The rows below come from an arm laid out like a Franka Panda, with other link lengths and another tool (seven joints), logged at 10 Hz.
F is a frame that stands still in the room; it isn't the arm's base.
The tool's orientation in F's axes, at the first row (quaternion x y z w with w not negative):
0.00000 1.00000 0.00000 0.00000
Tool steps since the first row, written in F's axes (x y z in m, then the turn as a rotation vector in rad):
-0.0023 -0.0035 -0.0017 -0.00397 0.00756 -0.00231
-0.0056 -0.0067 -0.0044 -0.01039 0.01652 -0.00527
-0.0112 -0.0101 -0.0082 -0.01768 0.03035 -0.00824
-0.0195 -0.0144 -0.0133 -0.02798 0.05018 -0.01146
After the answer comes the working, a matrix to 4 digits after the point.
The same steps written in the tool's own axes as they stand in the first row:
0.0023 -0.0035 0.0017 0.00397 0.00756 0.00231
0.0056 -0.0067 0.0044 0.01039 0.01652 0.00527
0.0112 -0.0101 0.0082 0.01768 0.03035 0.00824
0.0195 -0.0144 0.0133 0.02798 0.05018 0.01146

The tool's axes in the first row as the columns of a matrix, in F's axes (rounded; the answer above uses it unrounded):
-1.0000 0.0000 0.0000
0.0000 1.0000 0.0000
0.0000 0.0000 -1.0000

